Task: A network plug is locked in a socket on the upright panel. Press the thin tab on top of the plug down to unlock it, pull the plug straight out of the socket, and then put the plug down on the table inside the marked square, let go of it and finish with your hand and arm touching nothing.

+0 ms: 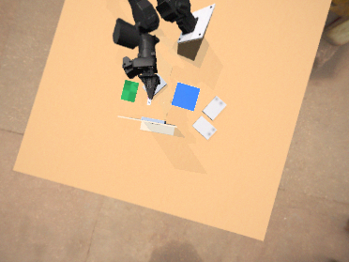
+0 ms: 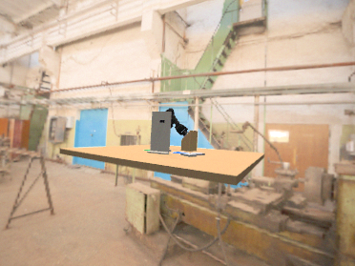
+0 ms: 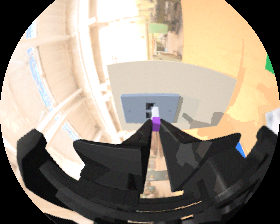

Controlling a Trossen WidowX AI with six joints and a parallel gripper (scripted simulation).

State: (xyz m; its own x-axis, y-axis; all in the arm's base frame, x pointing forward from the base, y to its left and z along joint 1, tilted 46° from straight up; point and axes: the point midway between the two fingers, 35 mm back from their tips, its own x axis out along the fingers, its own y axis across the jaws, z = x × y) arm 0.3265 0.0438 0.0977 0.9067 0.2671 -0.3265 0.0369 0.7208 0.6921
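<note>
My gripper tip is now 240 mm above the blue marked square, 110 mm to the right of it and 100 mm past it. Also, from my gripper tip: upright panel: 100 mm below, 80 mm ahead, 40 mm to the left; network plug: 10 mm ahead.
</note>
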